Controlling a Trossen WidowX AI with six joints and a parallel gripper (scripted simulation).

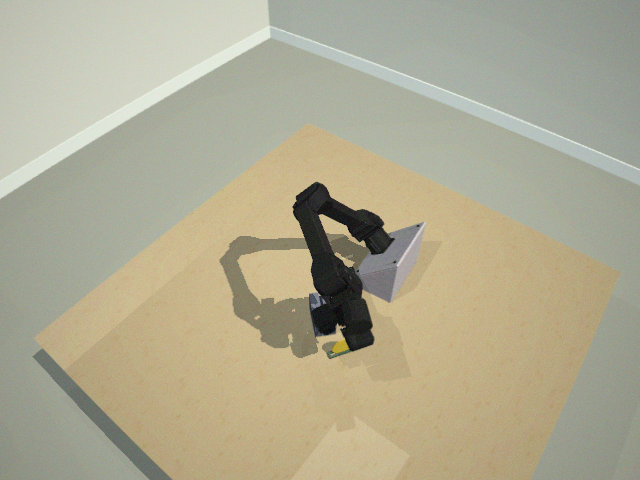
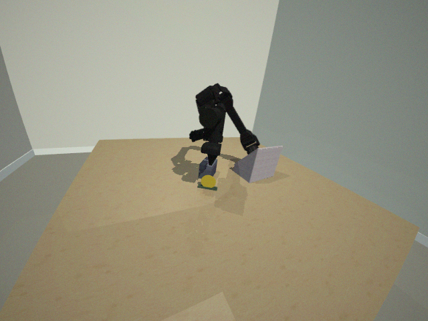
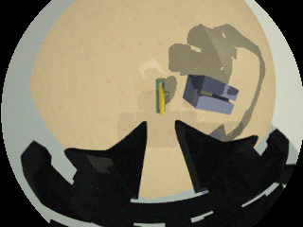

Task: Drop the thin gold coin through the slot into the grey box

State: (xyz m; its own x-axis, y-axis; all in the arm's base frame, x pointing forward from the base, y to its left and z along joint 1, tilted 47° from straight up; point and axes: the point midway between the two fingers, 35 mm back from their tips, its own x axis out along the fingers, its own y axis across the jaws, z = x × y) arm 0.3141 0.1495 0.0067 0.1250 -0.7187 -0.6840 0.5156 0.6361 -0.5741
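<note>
Now: gripper tip 9 cm above the gold coin and 1 cm to the left of it.
</note>
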